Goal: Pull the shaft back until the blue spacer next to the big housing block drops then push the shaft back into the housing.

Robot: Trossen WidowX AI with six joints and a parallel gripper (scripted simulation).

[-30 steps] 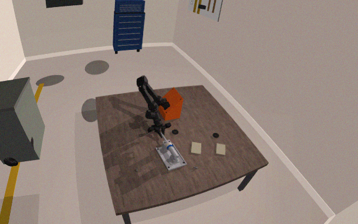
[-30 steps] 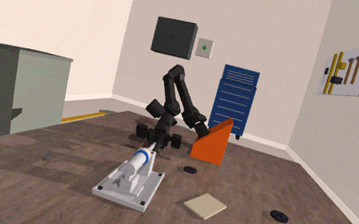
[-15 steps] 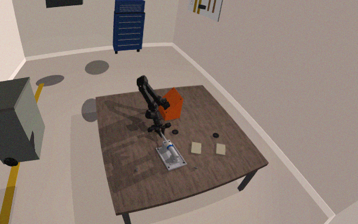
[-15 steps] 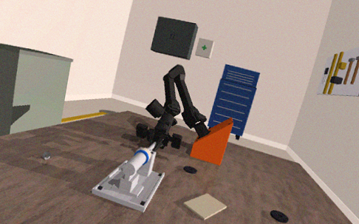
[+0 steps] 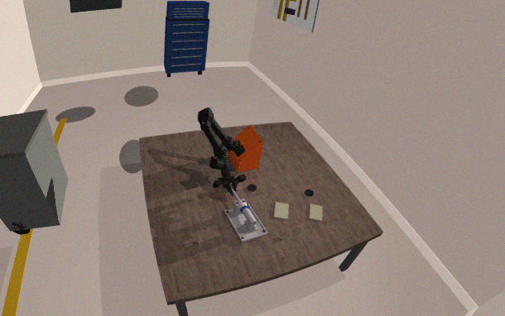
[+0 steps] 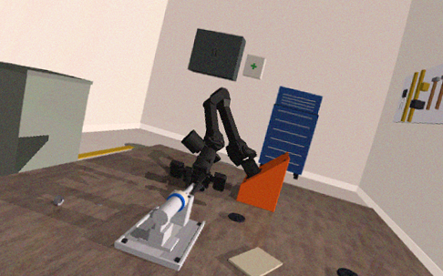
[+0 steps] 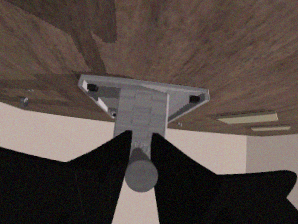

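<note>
Now: the blue spacer 120 mm ahead of my gripper tip, 10 mm to the left of it and 20 mm above it. Round my gripper tip: grey fixture plate: 160 mm ahead, 20 mm to the left, 10 mm below; bolt: 310 mm ahead, 160 mm to the left, 60 mm below.
</note>
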